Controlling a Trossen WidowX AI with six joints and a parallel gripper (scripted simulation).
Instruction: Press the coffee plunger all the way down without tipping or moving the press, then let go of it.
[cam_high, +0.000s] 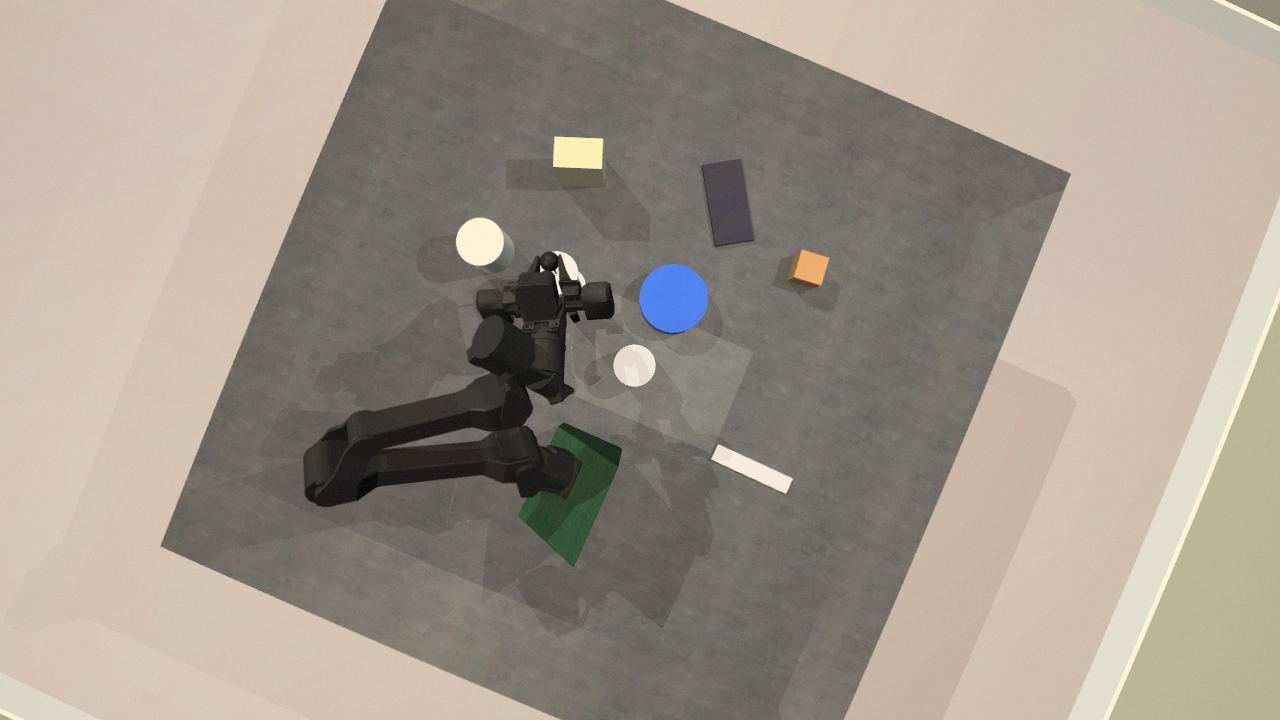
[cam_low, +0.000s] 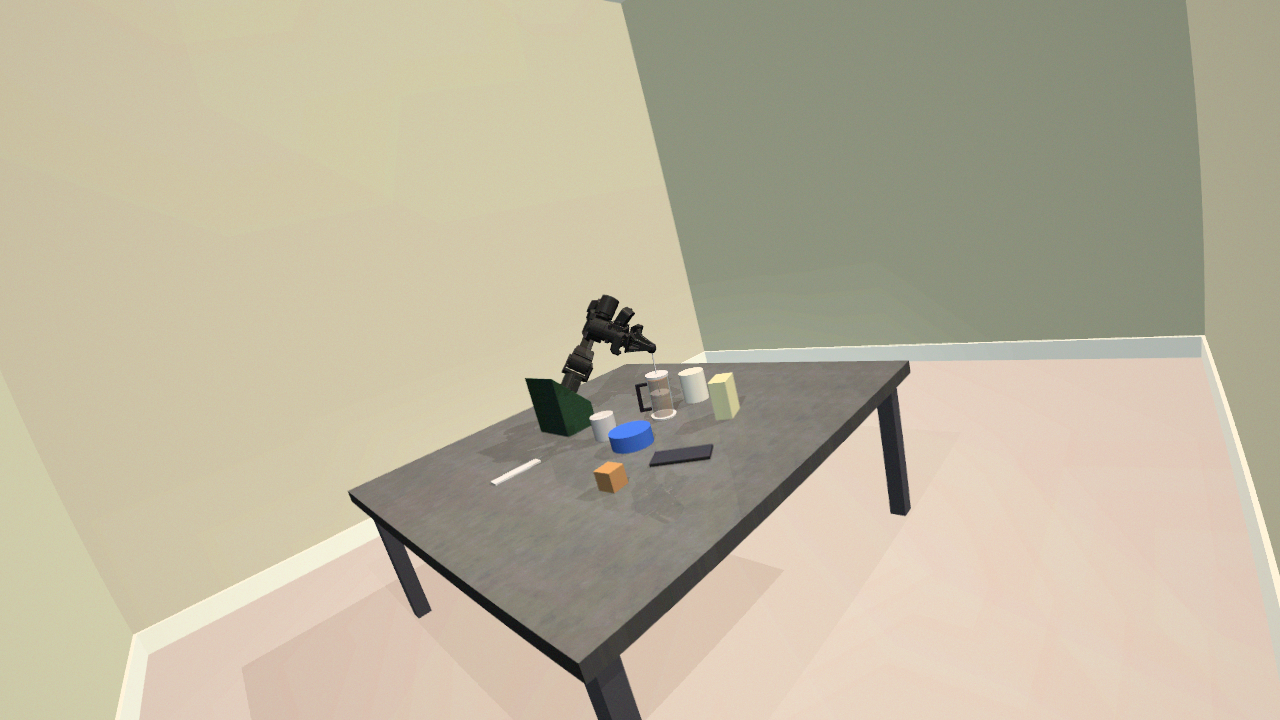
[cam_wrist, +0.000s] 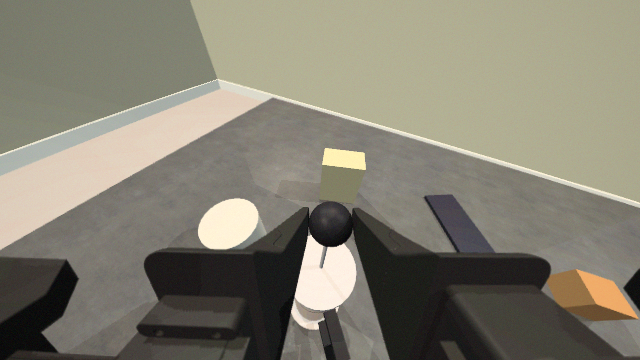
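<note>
Now: gripper tip 110 mm above the coffee press, 20 mm to the left of it and 20 mm past it. The rest, counted from my gripper tip: dark flat slab 240 mm ahead, 220 mm below, 210 mm to the right; pale yellow block 190 mm ahead, 160 mm below, 50 mm to the left.
</note>
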